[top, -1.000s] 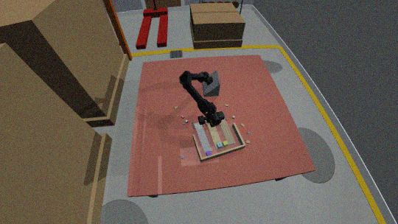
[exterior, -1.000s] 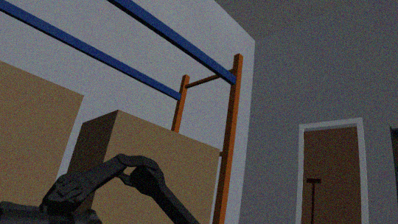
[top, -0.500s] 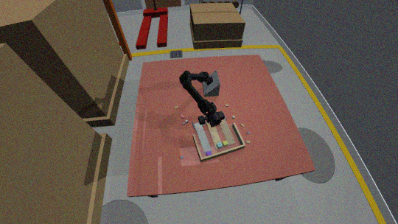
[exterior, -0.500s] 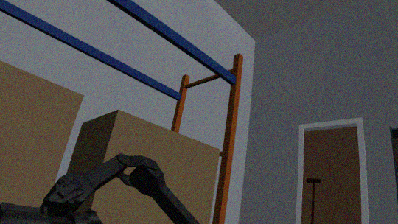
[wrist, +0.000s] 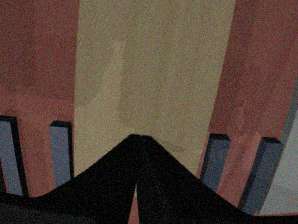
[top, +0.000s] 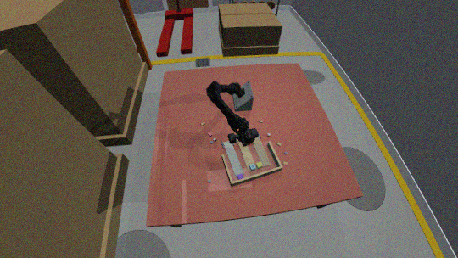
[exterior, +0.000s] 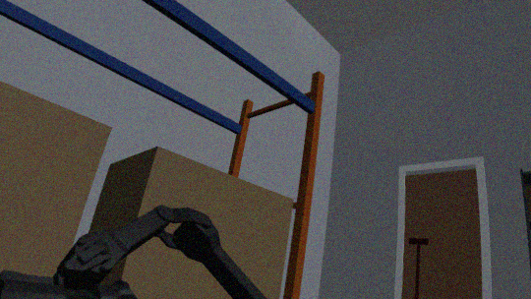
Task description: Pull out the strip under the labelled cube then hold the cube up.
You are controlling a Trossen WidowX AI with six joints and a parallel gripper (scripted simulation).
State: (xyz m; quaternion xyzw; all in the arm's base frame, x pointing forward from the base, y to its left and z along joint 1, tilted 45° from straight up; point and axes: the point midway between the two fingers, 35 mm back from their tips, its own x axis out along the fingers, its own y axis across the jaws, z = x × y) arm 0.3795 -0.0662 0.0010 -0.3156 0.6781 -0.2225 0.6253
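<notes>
Now: the tan strip 9 cm ahead of my gripper tip and 1 cm to the left of it. Also, from my gripper tip: cube: 19 cm ahead, 3 cm to the left, 2 cm above.
</notes>
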